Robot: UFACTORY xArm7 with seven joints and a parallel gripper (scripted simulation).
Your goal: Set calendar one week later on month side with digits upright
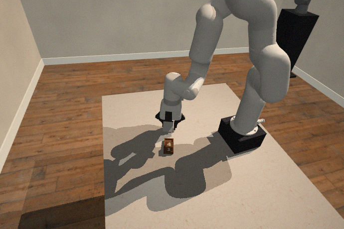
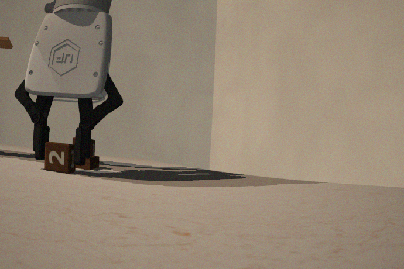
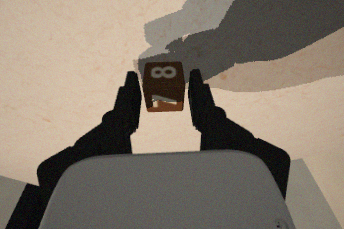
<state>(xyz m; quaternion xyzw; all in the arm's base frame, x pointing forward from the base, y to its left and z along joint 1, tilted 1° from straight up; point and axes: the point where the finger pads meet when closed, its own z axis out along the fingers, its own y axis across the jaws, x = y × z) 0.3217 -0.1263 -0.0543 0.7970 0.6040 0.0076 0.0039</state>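
Right now the brown calendar tray is 30 mm ahead of my hand, 110 mm to the left of it and 20 mm below it.
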